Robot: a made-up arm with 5 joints. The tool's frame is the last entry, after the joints. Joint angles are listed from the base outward. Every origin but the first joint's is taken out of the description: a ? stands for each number. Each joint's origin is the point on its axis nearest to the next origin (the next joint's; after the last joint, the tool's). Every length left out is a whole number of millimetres.
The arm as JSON. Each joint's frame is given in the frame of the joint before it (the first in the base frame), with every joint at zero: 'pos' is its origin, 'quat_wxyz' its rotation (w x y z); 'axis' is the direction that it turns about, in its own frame. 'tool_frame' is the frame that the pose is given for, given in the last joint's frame.
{
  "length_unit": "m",
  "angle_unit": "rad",
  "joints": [
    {
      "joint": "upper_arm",
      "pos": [
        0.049,
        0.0,
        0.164
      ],
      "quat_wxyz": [
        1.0,
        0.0,
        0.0,
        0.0
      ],
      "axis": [
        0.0,
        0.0,
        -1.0
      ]
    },
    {
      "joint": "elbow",
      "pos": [
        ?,
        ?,
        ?
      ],
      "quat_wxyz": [
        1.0,
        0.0,
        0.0,
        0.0
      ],
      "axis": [
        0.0,
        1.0,
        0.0
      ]
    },
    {
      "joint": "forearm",
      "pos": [
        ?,
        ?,
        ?
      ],
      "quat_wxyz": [
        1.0,
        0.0,
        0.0,
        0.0
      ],
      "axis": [
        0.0,
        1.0,
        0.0
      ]
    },
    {
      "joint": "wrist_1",
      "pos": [
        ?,
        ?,
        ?
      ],
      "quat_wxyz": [
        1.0,
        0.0,
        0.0,
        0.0
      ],
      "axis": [
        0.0,
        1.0,
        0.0
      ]
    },
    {
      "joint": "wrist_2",
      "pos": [
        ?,
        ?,
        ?
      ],
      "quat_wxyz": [
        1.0,
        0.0,
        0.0,
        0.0
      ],
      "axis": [
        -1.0,
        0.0,
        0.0
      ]
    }
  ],
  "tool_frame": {
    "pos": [
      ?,
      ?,
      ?
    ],
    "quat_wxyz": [
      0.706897,
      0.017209,
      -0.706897,
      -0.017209
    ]
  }
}
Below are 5 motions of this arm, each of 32 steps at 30 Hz.
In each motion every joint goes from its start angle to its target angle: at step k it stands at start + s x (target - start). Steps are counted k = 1, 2, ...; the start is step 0. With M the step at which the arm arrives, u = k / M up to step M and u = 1 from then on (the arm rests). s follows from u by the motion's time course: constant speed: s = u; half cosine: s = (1 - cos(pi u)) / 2; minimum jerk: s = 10 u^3 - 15 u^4 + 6 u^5.
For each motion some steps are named. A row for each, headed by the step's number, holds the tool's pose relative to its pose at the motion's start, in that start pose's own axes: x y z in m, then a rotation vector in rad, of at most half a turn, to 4 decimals.
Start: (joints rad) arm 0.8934 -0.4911 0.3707 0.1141 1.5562
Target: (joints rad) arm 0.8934 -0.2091 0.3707 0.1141 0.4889
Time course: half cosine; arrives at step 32
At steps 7, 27, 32:
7: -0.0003 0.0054 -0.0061 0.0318 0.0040 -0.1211
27: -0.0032 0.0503 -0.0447 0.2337 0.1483 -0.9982
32: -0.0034 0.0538 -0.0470 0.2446 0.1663 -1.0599

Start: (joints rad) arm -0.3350 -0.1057 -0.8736 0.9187 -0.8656
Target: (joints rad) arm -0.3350 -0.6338 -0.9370 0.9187 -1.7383
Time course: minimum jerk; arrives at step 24
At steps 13, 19, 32:
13: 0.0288 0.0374 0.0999 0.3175 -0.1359 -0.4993
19: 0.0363 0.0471 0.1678 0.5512 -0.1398 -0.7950
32: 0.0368 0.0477 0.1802 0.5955 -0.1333 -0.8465

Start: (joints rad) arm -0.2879 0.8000 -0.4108 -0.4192 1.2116
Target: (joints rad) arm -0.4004 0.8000 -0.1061 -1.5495 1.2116
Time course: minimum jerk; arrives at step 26
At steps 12, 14, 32:
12: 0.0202 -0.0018 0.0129 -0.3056 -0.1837 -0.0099
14: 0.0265 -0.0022 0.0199 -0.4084 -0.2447 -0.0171
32: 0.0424 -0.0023 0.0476 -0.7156 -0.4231 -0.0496

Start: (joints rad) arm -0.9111 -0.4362 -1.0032 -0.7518 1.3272
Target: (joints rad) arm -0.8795 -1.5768 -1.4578 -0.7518 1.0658
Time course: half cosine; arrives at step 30
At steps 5, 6, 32:
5: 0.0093 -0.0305 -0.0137 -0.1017 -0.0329 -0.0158
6: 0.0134 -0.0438 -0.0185 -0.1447 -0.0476 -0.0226
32: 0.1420 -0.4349 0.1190 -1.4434 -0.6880 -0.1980

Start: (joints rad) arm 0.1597 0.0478 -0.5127 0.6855 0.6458
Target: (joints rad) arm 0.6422 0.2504 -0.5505 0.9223 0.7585
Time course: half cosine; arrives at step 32
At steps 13, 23, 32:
13: -0.0428 -0.0296 -0.0138 -0.0516 0.2109 -0.0095
23: -0.1038 -0.0682 -0.0158 -0.0994 0.4790 -0.0584
32: -0.1288 -0.0825 -0.0114 -0.1124 0.5813 -0.0893

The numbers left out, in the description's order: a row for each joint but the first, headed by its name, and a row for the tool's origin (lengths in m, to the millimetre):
elbow: 0.029 0.005 0.0
forearm: 0.043 0.0 0.172
wrist_1: 0.136 0.0 0.005
wrist_2: 0.074 0.0 0.0
tool: 0.0 0.0 0.0

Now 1 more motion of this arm.
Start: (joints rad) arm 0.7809 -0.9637 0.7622 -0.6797 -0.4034
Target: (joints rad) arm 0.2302 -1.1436 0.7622 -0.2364 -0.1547
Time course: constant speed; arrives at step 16
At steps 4, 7, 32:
4: -0.0031 0.0118 0.0055 0.0562 0.0972 -0.0412
7: -0.0044 0.0202 0.0106 0.1065 0.1690 -0.0684
32: -0.0038 0.0409 0.0302 0.2985 0.3712 -0.1323

